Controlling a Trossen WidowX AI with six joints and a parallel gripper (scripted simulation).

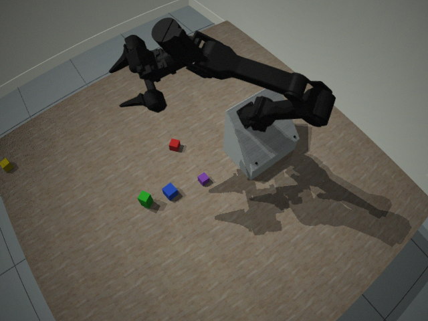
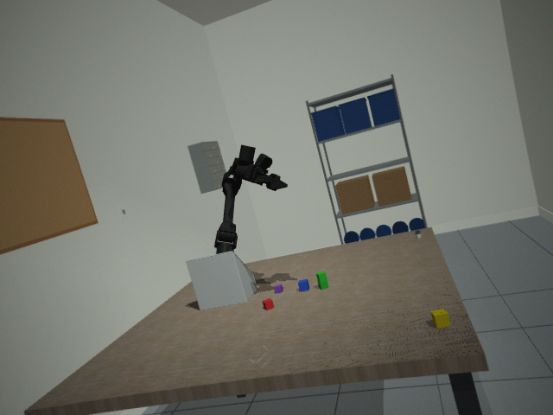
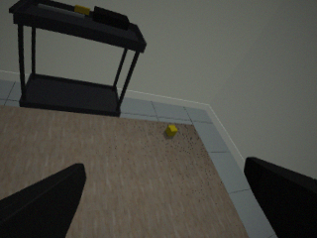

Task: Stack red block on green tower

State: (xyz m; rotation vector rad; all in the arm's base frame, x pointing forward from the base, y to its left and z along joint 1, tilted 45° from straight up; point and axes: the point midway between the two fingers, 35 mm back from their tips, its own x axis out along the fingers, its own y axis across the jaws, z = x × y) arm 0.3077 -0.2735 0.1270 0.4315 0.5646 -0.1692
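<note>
Now: gripper tip 43 cm above the small red block, 16 cm past it and 4 cm to the left of it. Also, from my gripper tip: yellow block: 43 cm below, 42 cm ahead, 39 cm to the right; then blue block: 43 cm below, 10 cm to the left, 4 cm behind; then purple block: 43 cm below, 15 cm behind, 13 cm to the left.
</note>
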